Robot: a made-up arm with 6 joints.
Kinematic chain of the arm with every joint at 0, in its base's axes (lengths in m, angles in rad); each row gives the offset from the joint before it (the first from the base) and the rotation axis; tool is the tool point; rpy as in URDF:
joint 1: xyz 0 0 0.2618 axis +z
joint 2: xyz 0 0 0 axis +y
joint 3: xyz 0.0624 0 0.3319 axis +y
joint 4: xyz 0.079 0 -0.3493 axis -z
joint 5: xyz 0 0 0 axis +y
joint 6: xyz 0.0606 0 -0.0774 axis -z
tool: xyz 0 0 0 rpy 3.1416 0 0
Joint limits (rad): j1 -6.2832..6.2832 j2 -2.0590..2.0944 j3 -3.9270..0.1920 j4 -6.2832..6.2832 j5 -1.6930..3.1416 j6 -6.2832..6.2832
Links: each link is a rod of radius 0.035 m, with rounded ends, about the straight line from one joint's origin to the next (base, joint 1, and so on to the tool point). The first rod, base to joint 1, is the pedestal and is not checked.
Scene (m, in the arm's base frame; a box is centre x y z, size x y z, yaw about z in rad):
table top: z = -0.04
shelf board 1: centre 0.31 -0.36 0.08 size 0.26 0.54 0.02 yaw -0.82
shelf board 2: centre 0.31 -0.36 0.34 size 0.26 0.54 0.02 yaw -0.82
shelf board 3: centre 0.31 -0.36 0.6 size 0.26 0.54 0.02 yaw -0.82
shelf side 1: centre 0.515 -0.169 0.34 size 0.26 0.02 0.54 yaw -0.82
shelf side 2: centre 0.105 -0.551 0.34 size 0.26 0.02 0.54 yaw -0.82
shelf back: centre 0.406 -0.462 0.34 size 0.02 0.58 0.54 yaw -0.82
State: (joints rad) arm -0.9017 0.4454 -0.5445 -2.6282 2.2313 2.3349
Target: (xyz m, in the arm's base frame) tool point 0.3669 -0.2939 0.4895
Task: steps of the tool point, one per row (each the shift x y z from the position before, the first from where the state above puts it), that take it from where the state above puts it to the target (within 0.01 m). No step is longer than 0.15 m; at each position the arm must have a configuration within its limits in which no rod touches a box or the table.
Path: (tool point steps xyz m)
1: -0.0603 0.0620 -0.0034
2: -0.0603 0.0672 0.0034
3: 0.0708 -0.0002 0.0855
4: 0.0427 0.0387 0.1006
5: -0.0039 0.0615 0.1006
6: 0.0629 -0.0505 0.0164
7: 0.0578 -0.0612 0.0000
8: 0.0484 -0.0695 -0.0164

